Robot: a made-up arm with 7 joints. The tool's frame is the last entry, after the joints. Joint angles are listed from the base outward.
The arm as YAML. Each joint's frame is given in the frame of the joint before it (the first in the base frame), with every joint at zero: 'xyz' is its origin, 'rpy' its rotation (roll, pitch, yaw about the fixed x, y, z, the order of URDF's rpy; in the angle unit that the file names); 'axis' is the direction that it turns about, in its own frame. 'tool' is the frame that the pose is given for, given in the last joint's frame.
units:
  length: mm
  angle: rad
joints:
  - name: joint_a
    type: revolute
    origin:
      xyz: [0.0, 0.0, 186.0]
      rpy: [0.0, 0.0, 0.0]
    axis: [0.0, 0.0, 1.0]
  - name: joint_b
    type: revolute
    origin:
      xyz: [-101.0, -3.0, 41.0]
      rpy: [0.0, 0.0, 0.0]
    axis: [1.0, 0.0, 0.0]
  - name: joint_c
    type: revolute
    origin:
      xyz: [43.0, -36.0, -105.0]
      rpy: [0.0, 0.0, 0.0]
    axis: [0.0, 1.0, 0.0]
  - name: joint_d
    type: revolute
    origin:
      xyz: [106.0, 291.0, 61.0]
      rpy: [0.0, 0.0, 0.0]
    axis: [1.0, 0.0, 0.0]
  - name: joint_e
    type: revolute
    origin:
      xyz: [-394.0, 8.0, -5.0]
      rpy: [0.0, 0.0, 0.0]
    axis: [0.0, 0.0, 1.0]
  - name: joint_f
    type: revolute
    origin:
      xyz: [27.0, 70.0, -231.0]
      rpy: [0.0, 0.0, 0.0]
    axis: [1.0, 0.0, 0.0]
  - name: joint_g
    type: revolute
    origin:
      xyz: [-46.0, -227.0, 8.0]
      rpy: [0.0, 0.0, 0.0]
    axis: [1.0, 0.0, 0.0]
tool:
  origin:
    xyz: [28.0, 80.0, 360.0]
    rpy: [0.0, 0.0, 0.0]
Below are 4 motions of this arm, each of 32 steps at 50 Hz.
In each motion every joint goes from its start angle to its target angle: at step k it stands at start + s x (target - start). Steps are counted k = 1, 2, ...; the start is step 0. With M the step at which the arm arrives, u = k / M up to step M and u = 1 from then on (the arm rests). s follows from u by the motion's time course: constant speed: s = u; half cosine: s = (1 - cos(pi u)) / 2; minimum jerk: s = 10 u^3 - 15 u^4 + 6 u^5.
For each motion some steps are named. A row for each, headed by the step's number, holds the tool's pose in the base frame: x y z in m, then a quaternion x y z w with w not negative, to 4 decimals.
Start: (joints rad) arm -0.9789 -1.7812 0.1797 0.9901 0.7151 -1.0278 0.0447
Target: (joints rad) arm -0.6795 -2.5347 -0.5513 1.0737 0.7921 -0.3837 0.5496
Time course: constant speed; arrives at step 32
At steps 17, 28, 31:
17: -0.3197 0.3251 0.0964 -0.5266 0.3643 0.1474 0.7538
28: -0.3103 0.1638 0.2610 -0.4166 0.4544 0.2437 0.7487
31: -0.2862 0.1215 0.2976 -0.3848 0.4889 0.2599 0.7385

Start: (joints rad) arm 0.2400 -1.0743 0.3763 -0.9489 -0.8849 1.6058 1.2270
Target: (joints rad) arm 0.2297 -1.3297 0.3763 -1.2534 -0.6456 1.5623 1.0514
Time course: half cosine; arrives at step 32
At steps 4, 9, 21, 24, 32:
4: -0.4049 -0.5533 0.4785 0.3490 -0.2141 0.2546 0.8761
9: -0.4049 -0.5115 0.5277 0.3018 -0.1987 0.2501 0.8983
21: -0.4031 -0.3117 0.6689 0.1082 -0.1444 0.2239 0.9577
24: -0.4020 -0.2629 0.6878 0.0650 -0.1337 0.2165 0.9649
32: -0.4001 -0.2003 0.7054 0.0105 -0.1209 0.2065 0.9709

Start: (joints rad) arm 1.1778 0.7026 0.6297 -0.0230 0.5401 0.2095 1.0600
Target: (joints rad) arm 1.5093 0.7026 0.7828 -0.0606 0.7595 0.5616 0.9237
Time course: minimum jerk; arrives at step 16
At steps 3, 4, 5, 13, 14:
3: -0.0009 -0.1078 0.0537 0.4590 0.7552 0.3822 0.2699
4: -0.0055 -0.1054 0.0481 0.4497 0.7650 0.3817 0.2586
5: -0.0123 -0.1028 0.0404 0.4362 0.7784 0.3805 0.2429
13: -0.0926 -0.1253 -0.0208 0.2792 0.8937 0.3392 0.0914
14: -0.0958 -0.1283 -0.0227 0.2718 0.8976 0.3363 0.0854

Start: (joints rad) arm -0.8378 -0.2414 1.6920 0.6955 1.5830 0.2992 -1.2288
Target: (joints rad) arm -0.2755 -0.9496 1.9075 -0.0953 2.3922 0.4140 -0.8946
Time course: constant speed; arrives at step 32
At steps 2, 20, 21, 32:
2: 0.2811 0.3255 0.4839 0.2875 0.1306 0.0096 0.9488
20: 0.1892 0.3013 0.3199 0.4030 0.2618 0.2888 0.8281
21: 0.1865 0.2979 0.3103 0.4113 0.2710 0.2993 0.8172
32: 0.1648 0.2589 0.1994 0.5064 0.3773 0.3718 0.6804

